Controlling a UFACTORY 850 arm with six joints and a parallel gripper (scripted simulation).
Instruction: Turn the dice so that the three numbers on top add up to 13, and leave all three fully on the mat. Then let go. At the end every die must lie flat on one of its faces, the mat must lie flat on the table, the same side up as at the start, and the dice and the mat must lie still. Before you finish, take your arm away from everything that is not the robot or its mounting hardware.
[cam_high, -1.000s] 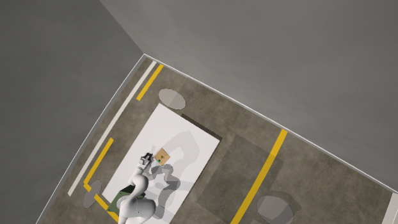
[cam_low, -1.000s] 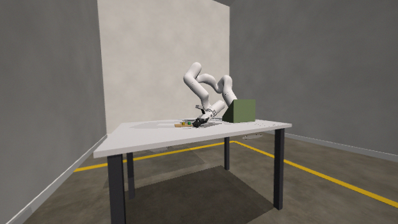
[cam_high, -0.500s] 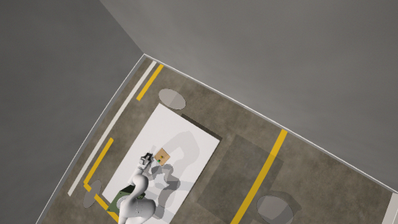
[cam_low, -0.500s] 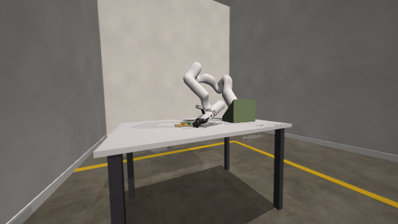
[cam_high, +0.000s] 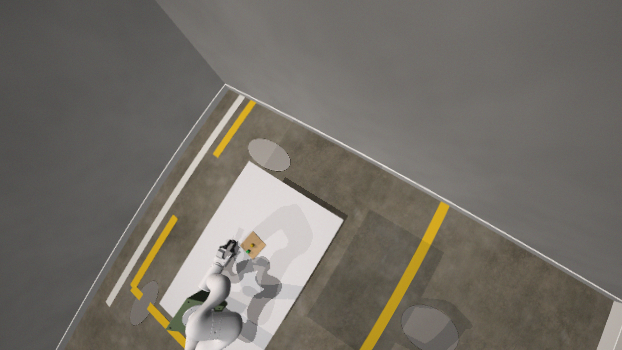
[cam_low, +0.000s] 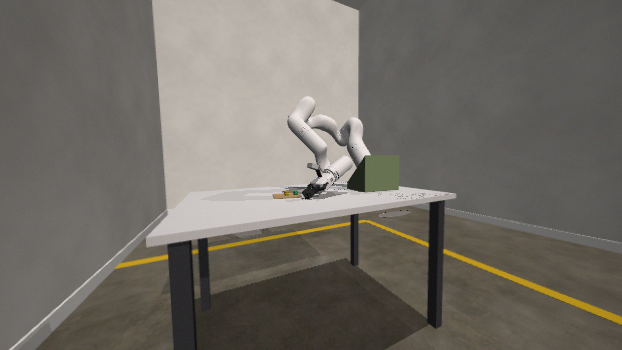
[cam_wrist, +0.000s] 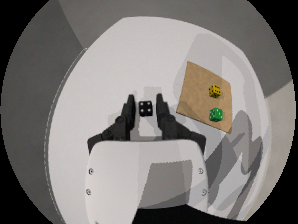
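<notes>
Right now my hand is 1 cm short of the black die and 2 cm above it. Also, from my hand: green die (13 cm to the right, 2 cm below); yellow die (6 cm ahead, 14 cm to the right, 2 cm below); tan mat (5 cm ahead, 14 cm to the right, 3 cm below).
</notes>
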